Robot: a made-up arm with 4 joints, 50 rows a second.
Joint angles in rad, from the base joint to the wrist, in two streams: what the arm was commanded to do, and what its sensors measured. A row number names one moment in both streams.
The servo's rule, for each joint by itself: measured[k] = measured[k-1] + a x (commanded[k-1-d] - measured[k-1]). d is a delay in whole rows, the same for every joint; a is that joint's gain. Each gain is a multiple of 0.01, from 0.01 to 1. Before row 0 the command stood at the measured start. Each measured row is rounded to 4 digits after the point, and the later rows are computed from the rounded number. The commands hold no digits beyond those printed.
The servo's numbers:
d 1
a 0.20 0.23 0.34 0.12
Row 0, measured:
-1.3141 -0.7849 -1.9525 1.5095
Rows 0 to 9, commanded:
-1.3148 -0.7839 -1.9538 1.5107
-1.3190 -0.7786 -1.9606 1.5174
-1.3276 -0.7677 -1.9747 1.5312
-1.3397 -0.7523 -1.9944 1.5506
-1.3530 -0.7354 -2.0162 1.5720
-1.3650 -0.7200 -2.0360 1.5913
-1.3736 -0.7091 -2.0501 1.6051
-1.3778 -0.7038 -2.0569 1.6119
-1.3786 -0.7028 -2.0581 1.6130
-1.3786 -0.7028 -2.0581 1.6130
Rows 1 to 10, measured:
-1.3141 -0.7849 -1.9525 1.5095
-1.3142 -0.7847 -1.9529 1.5096
-1.3152 -0.7833 -1.9555 1.5105
-1.3177 -0.7797 -1.9620 1.5130
-1.3221 -0.7734 -1.9730 1.5175
-1.3283 -0.7647 -1.9877 1.5240
-1.3356 -0.7544 -2.0041 1.5321
-1.3432 -0.7440 -2.0197 1.5409
-1.3501 -0.7348 -2.0323 1.5494
-1.3558 -0.7274 -2.0411 1.5570

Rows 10 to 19, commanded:
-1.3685 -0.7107 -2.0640 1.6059
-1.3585 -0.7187 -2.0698 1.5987
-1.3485 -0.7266 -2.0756 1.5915
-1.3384 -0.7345 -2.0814 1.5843
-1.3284 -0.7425 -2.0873 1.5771
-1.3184 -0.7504 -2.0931 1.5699
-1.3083 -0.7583 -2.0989 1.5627
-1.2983 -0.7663 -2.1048 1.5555
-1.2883 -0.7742 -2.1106 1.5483
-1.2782 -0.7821 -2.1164 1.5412
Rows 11 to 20, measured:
-1.3604 -0.7217 -2.0469 1.5637
-1.3620 -0.7192 -2.0527 1.5688
-1.3613 -0.7191 -2.0585 1.5724
-1.3587 -0.7208 -2.0643 1.5747
-1.3546 -0.7240 -2.0701 1.5759
-1.3494 -0.7283 -2.0759 1.5760
-1.3432 -0.7334 -2.0817 1.5753
-1.3362 -0.7391 -2.0875 1.5738
-1.3286 -0.7454 -2.0934 1.5716
-1.3205 -0.7520 -2.0992 1.5688

